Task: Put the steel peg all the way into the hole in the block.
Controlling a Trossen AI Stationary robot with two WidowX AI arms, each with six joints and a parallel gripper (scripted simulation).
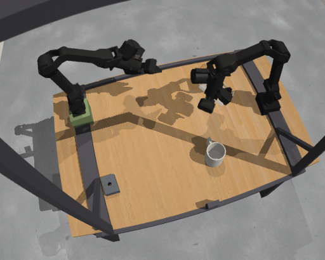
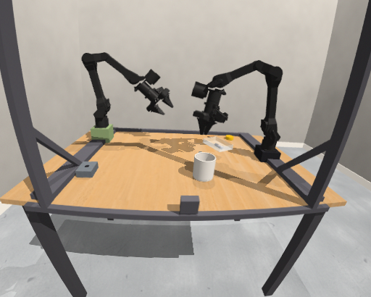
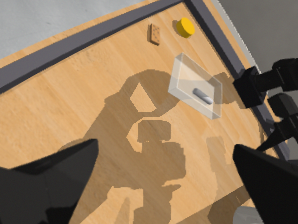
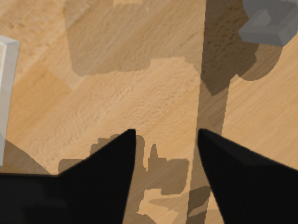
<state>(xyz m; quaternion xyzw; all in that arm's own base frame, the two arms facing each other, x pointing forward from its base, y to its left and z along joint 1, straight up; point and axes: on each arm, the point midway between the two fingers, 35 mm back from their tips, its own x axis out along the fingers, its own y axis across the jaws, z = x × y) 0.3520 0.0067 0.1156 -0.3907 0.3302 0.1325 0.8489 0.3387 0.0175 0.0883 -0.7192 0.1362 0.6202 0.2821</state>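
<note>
Now: the steel peg 13 cm ahead of my right hand, 9 cm to the right of it and 13 cm below it. Also, from my right hand: yellow disc (31 cm ahead, 16 cm to the right, 13 cm below); clear tray (16 cm ahead, 8 cm to the right, 13 cm below).
</note>
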